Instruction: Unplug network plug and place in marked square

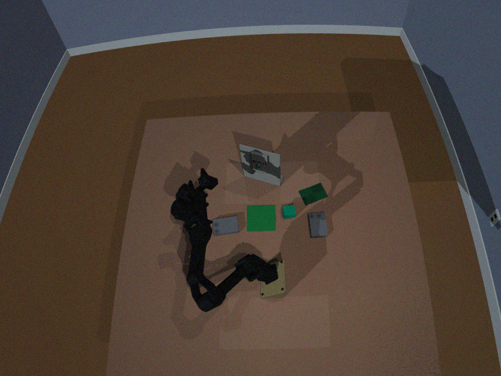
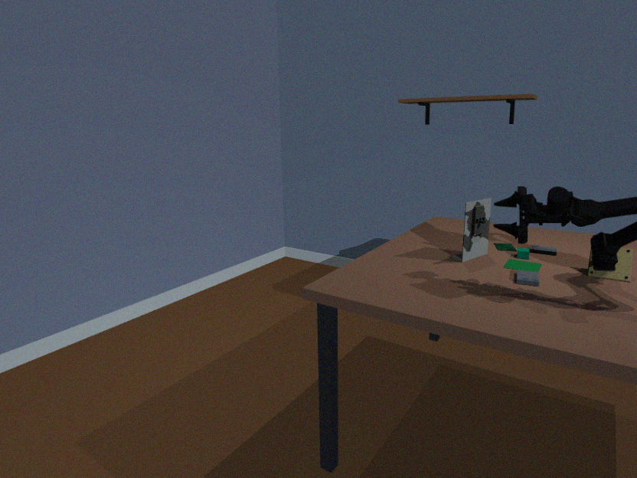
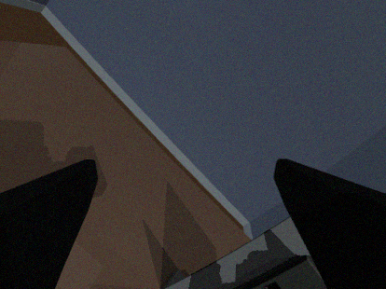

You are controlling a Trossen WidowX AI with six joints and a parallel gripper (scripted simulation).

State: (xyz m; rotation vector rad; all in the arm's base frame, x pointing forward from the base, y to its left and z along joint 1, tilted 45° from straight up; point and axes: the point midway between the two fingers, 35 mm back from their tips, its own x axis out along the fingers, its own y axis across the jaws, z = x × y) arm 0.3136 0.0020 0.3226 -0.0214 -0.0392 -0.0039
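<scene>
The network plug lies 6 cm ahead of my gripper tip, 25 cm to the right of it and 8 cm below it. The rest, counted from my gripper tip: green square (11 cm behind, 22 cm to the right, 23 cm below); teal cube (11 cm behind, 34 cm to the right, 22 cm below); upright panel (8 cm ahead, 26 cm to the right, 13 cm below).
</scene>
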